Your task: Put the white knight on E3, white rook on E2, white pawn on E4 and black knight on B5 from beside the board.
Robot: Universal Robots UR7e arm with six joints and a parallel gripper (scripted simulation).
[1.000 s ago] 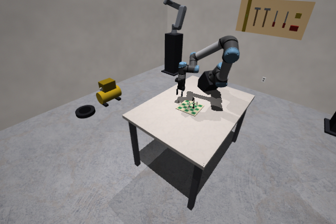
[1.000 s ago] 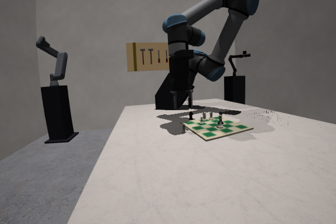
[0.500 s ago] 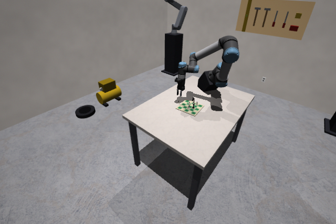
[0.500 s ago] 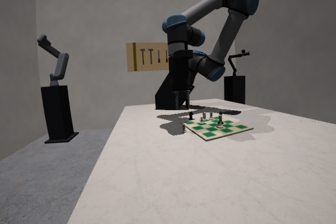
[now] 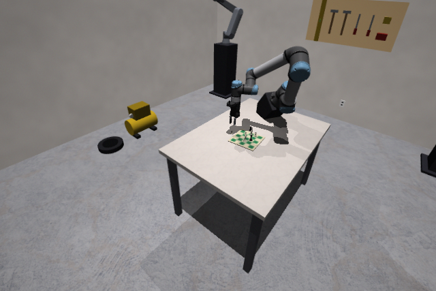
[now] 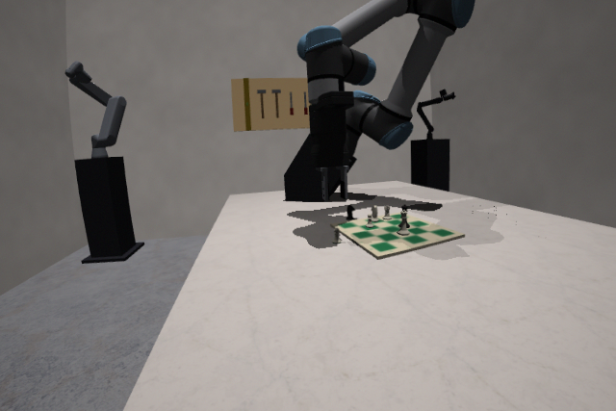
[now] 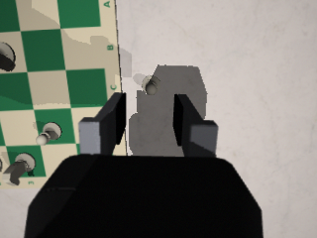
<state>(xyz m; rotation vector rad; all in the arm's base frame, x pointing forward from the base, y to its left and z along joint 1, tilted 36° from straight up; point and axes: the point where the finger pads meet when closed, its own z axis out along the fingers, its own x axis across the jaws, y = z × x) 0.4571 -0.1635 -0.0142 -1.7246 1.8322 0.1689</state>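
The cream chessboard is 14 cm to the left of my hand, 11 cm below it and 1 cm behind it.
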